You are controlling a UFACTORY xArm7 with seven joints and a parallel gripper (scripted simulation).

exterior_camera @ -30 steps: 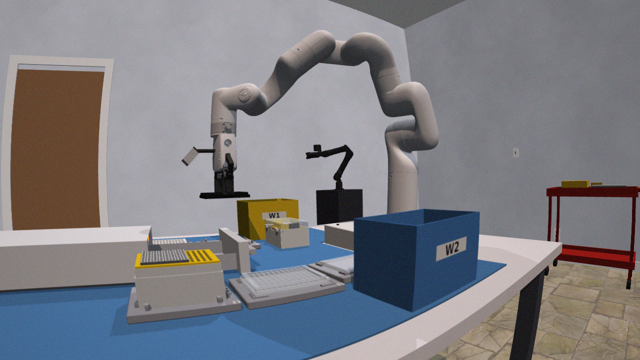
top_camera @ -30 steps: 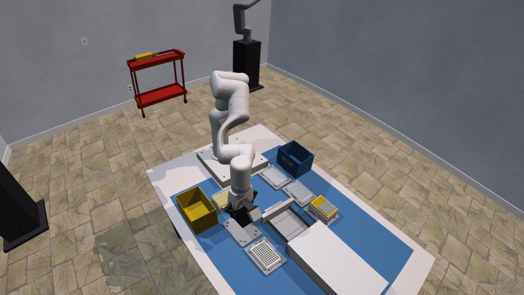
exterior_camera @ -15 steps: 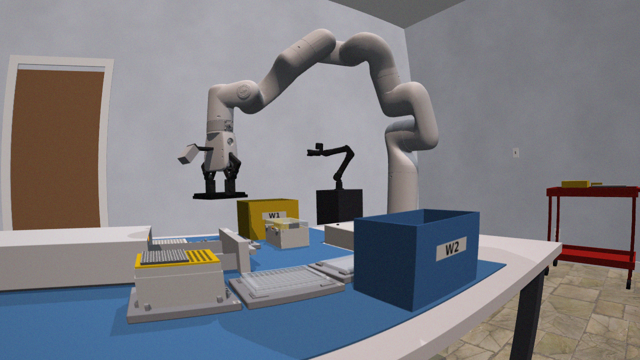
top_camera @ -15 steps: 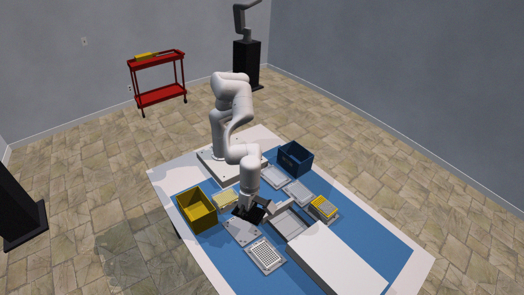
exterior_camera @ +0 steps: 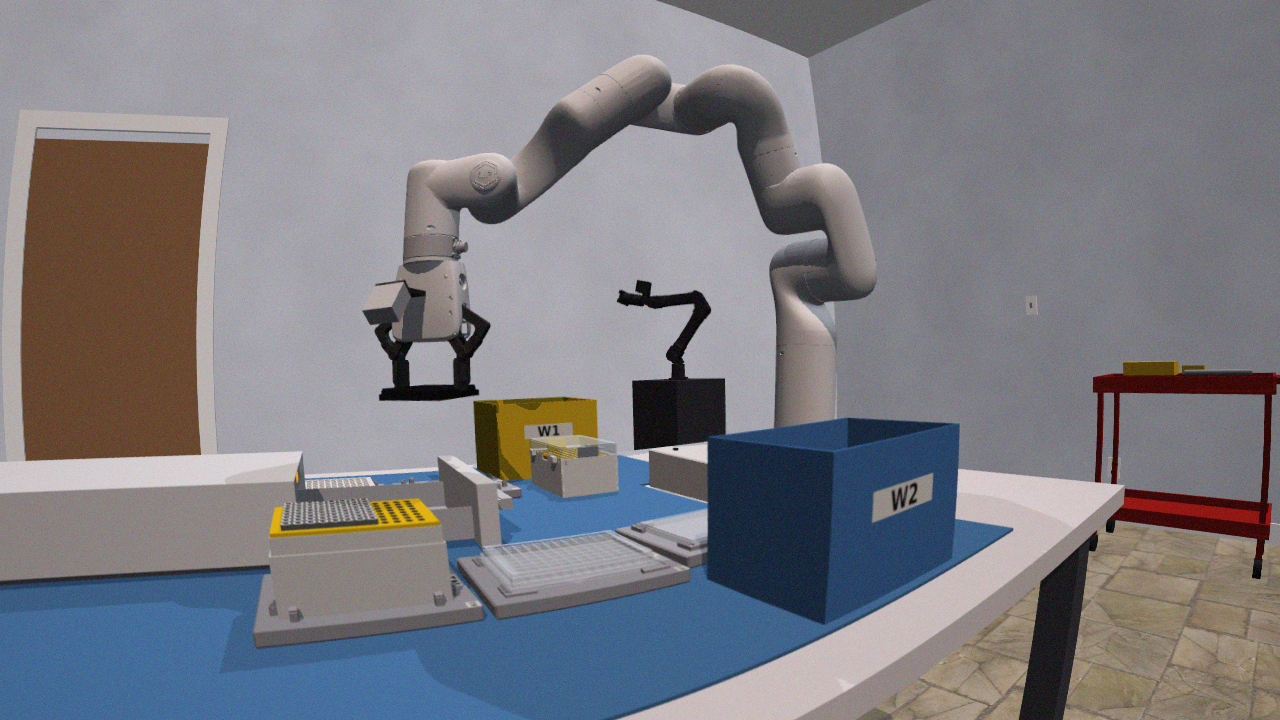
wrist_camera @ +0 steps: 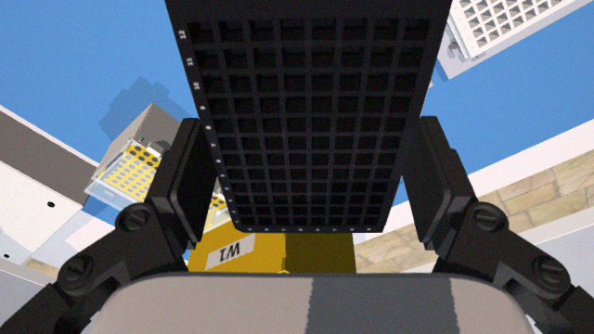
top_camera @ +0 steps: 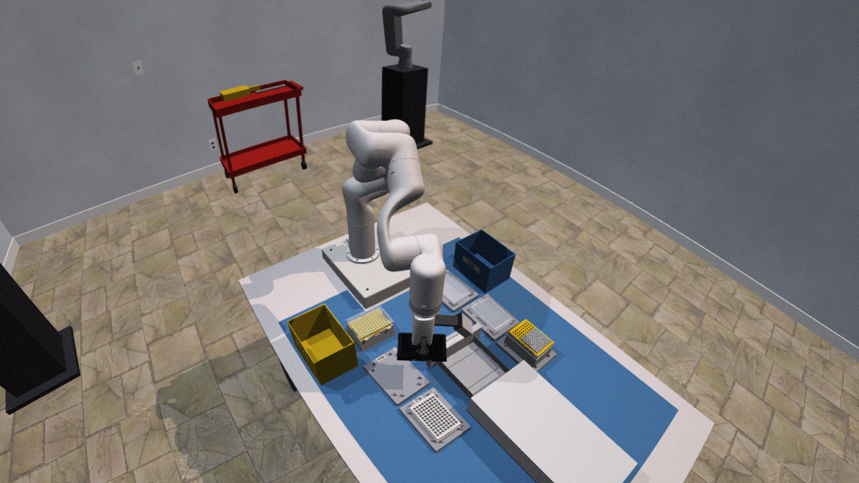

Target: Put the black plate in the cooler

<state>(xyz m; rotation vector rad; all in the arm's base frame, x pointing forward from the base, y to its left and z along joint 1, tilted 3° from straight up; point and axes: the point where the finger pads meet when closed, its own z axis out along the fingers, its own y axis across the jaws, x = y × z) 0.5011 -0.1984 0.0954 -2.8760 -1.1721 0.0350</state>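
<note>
Now: hand 14 cm short of the drawer, 11 cm to the right of it and 14 cm above it. The rest, counted from my hand: black plate: 1 cm below; then nest N4: 4 cm behind, 5 cm to the right, 15 cm below; then white plate: 13 cm ahead, 8 cm to the right, 14 cm below.
</note>
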